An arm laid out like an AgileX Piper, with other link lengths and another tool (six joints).
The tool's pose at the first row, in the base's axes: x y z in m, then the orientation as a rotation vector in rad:
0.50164, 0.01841, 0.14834, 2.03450, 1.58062, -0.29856
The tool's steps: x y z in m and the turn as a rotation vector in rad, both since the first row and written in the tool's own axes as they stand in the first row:
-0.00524, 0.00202, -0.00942, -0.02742, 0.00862, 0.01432
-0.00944, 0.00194, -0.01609, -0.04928, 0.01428, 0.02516
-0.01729, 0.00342, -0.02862, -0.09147, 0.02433, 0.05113
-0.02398, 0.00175, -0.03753, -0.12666, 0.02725, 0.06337
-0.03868, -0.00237, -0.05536, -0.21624, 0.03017, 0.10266
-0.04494, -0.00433, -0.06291, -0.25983, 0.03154, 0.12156
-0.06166, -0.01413, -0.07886, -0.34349, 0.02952, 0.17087
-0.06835, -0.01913, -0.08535, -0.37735, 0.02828, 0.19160
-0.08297, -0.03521, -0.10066, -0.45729, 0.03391, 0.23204
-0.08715, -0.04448, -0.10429, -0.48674, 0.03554, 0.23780
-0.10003, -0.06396, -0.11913, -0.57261, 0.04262, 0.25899
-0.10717, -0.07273, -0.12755, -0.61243, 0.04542, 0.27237
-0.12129, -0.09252, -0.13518, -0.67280, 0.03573, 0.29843
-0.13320, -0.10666, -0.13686, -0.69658, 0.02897, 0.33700
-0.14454, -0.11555, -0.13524, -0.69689, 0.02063, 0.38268
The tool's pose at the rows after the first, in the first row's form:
0.50063, 0.01882, 0.15925, 2.02800, 1.56625, -0.26172
0.49835, 0.01896, 0.16680, 2.02159, 1.55454, -0.23394
0.49562, 0.01898, 0.18140, 2.01181, 1.52577, -0.17979
0.49078, 0.01853, 0.19157, 1.99415, 1.50836, -0.14389
0.47999, 0.01667, 0.21233, 1.95133, 1.45217, -0.05581
0.47520, 0.01589, 0.22108, 1.92952, 1.42470, -0.01404
0.45874, 0.01229, 0.23968, 1.89259, 1.35547, 0.06445
0.45111, 0.01108, 0.24691, 1.87728, 1.32633, 0.09540
0.42940, 0.00991, 0.26221, 1.83779, 1.27033, 0.17225
0.41889, 0.00994, 0.26466, 1.81733, 1.25872, 0.19655
0.39453, 0.01051, 0.27778, 1.76027, 1.22074, 0.26968
0.38292, 0.01060, 0.28578, 1.73522, 1.19894, 0.30358
0.35900, 0.00631, 0.29344, 1.69526, 1.15347, 0.34291
0.34195, -0.00029, 0.29666, 1.69328, 1.10584, 0.36439
0.33053, -0.00906, 0.29834, 1.71355, 1.05596, 0.37135

